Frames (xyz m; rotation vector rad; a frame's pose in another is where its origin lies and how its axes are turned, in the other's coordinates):
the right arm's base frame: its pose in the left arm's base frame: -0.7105 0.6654 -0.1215 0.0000 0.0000 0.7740
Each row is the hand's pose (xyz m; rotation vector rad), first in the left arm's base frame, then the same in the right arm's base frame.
Working: the left arm's base frame: its pose in the right arm's base frame: 0.0430 -0.9725 0.1215 0.0000 0.0000 -0.7740

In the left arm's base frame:
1: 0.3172 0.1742 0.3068 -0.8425 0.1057 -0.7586
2: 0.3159 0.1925 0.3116 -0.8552 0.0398 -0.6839
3: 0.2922 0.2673 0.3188 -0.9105 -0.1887 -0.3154
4: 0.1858 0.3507 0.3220 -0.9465 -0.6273 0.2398
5: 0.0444 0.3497 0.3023 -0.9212 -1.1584 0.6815
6: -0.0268 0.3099 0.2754 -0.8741 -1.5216 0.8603
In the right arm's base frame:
1: 0.3916 -1.0696 0.4283 -0.7980 0.4483 -1.4810
2: 0.4034 -1.0556 0.4331 -0.8331 0.3856 -1.4059
3: 0.4388 -0.9856 0.4403 -0.9560 0.1766 -1.0301
4: 0.4210 -0.8516 0.4435 -1.1210 -0.2252 -0.4492
5: 0.3192 -0.7534 0.4238 -1.2589 -0.7074 0.0499
6: 0.2404 -0.7321 0.3969 -1.3303 -1.0375 0.2874

